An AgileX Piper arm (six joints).
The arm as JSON. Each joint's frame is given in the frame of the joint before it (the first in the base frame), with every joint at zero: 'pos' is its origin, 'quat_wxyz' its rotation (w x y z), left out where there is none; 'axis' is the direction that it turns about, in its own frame. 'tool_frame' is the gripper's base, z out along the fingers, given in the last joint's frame.
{
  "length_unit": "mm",
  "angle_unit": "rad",
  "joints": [
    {
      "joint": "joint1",
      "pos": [
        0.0,
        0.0,
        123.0
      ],
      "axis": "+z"
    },
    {
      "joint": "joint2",
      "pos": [
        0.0,
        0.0,
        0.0
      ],
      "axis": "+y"
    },
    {
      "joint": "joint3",
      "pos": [
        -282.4,
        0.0,
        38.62
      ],
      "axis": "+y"
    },
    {
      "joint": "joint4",
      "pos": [
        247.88,
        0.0,
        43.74
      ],
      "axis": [
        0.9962,
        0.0,
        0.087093
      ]
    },
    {
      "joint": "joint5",
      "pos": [
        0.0,
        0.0,
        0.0
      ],
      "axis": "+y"
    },
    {
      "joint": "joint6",
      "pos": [
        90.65,
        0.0,
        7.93
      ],
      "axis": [
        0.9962,
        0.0,
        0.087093
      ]
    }
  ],
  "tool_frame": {
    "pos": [
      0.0,
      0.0,
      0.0
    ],
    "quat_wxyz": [
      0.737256,
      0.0,
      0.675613,
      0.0
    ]
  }
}
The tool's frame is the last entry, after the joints.
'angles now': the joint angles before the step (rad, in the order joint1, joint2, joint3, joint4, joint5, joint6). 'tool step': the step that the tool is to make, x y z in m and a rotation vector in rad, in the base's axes. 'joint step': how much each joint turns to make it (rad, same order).
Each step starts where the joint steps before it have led.
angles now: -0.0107 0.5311 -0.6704 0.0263 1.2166 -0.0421
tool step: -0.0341 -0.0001 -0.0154 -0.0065 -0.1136 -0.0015
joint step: -0.0001 -0.2064 0.0864 -0.0055 0.0063 0.0000
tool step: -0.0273 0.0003 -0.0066 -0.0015 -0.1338 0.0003
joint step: 0.0002 -0.1772 0.0317 0.0000 0.0118 0.0001
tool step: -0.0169 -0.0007 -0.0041 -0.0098 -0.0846 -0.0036
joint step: 0.0013 -0.1092 0.0093 -0.0101 0.0153 -0.0002
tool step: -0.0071 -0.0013 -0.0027 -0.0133 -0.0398 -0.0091
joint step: 0.0000 -0.0499 0.0060 -0.0158 0.0040 0.0000
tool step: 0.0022 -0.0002 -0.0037 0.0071 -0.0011 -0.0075
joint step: 0.0000 -0.0040 0.0179 -0.0021 -0.0148 0.0109
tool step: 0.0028 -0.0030 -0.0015 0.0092 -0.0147 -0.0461
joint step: 0.0003 -0.0001 0.0134 -0.0349 -0.0268 0.0467
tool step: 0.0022 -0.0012 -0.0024 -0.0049 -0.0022 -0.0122
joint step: 0.0002 0.0000 0.0133 -0.0142 -0.0153 0.0088
